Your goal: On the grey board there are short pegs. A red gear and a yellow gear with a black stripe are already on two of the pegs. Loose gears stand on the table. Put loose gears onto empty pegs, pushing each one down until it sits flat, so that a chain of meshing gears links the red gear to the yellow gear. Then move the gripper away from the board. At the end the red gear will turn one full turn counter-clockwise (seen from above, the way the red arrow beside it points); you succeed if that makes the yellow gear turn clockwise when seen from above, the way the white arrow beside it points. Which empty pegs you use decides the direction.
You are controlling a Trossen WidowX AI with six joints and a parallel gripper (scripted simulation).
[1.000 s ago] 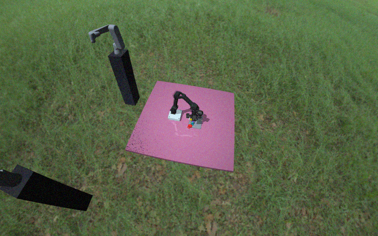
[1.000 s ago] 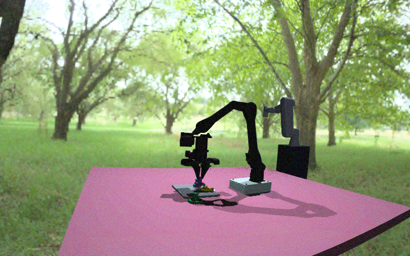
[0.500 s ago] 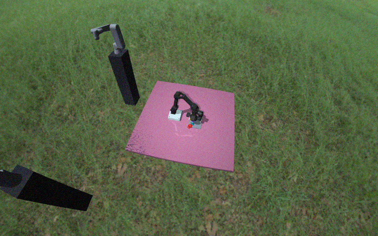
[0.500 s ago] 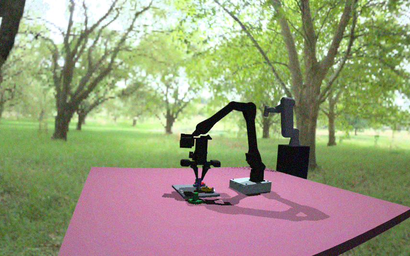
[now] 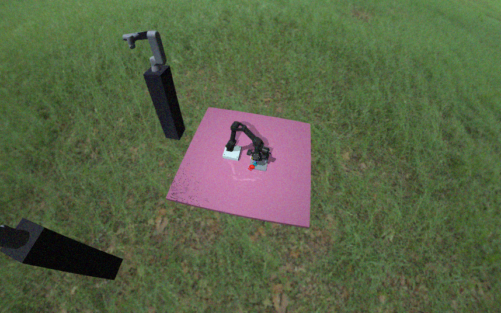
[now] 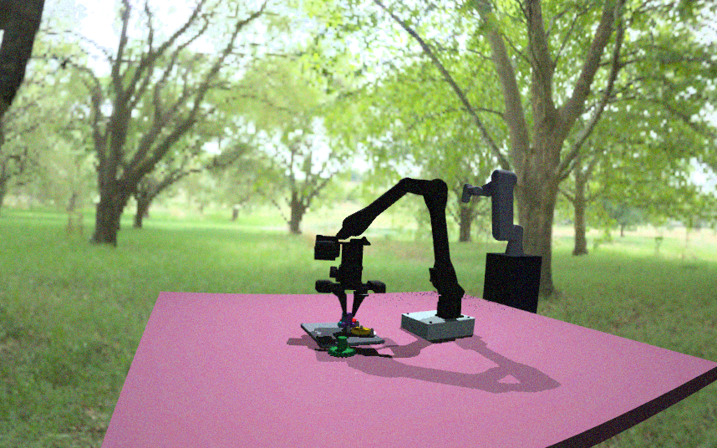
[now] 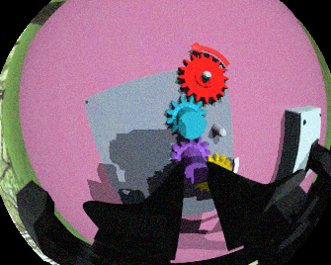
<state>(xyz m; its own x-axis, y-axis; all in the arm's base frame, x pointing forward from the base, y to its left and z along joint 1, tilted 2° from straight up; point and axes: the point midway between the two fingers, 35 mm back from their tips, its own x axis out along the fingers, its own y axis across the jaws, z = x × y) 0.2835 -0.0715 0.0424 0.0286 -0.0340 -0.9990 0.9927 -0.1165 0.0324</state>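
Right now my gripper tip is 1 cm above the purple gear. The rest, counted from my gripper tip: teal gear: 4 cm to the right, 2 cm below; then yellow gear: 2 cm behind, 4 cm to the left, 3 cm below; then red gear: 3 cm behind, 7 cm to the right, 3 cm below.
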